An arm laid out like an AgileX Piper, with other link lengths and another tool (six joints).
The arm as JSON. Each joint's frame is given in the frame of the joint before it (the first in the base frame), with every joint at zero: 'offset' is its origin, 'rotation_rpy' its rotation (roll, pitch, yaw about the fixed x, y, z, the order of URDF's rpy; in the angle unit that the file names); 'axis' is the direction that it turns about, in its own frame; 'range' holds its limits. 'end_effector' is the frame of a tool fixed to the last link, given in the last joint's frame.
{
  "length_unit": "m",
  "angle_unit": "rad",
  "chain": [
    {
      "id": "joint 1",
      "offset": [
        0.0,
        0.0,
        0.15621
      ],
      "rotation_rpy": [
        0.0,
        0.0,
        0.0
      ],
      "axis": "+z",
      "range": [
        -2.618,
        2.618
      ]
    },
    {
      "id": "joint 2",
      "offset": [
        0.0,
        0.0,
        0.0
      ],
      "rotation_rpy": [
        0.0,
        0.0,
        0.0
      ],
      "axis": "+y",
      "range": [
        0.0,
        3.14
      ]
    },
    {
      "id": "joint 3",
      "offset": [
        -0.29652,
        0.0,
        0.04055
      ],
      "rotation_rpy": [
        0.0,
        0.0,
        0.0
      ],
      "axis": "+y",
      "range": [
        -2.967,
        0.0
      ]
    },
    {
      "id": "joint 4",
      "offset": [
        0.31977,
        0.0,
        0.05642
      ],
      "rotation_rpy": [
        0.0,
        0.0,
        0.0
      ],
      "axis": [
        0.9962,
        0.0,
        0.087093
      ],
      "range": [
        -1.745,
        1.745
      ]
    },
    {
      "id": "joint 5",
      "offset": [
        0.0,
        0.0,
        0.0
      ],
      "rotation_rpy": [
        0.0,
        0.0,
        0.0
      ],
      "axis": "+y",
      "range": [
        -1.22,
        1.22
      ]
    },
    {
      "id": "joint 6",
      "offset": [
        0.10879,
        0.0,
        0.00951
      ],
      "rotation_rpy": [
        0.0,
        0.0,
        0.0
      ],
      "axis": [
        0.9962,
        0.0,
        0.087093
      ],
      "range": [
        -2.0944,
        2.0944
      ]
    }
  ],
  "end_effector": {
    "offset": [
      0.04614,
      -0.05,
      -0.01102
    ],
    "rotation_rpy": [
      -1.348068,
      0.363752,
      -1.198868
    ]
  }
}
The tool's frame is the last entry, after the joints.
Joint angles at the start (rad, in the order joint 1, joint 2, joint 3, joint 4, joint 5, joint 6): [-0.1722 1.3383 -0.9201 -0.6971 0.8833 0.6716]
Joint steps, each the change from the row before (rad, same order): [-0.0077 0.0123 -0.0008 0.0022 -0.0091 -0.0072]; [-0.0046 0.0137 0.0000 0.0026 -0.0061 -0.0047]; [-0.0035 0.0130 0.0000 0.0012 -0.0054 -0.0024]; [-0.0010 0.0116 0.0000 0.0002 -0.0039 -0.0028]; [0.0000 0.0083 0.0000 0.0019 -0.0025 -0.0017]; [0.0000 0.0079 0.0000 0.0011 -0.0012 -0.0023]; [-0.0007 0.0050 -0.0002 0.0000 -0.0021 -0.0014]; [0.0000 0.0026 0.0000 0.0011 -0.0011 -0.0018]
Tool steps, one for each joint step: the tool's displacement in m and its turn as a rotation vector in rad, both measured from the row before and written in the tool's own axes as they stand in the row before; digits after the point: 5 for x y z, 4 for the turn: [0.00107 0.00004 0.00459 -0.0077 0.0016 -0.0034]; [0.00054 0.00118 0.00488 -0.0108 0.0032 -0.0030]; [0.00037 0.00116 0.00454 -0.0093 0.0032 -0.0025]; [-0.00022 0.00114 0.00393 -0.0089 0.0027 -0.0050]; [-0.00043 0.00115 0.00285 -0.0072 0.0011 -0.0023]; [-0.00024 0.00105 0.00260 -0.0073 0.0023 -0.0033]; [-0.00007 0.00035 0.00171 -0.0035 0.0009 -0.0022]; [-0.00020 0.00034 0.00094 -0.0027 -0.0001 -0.0016]
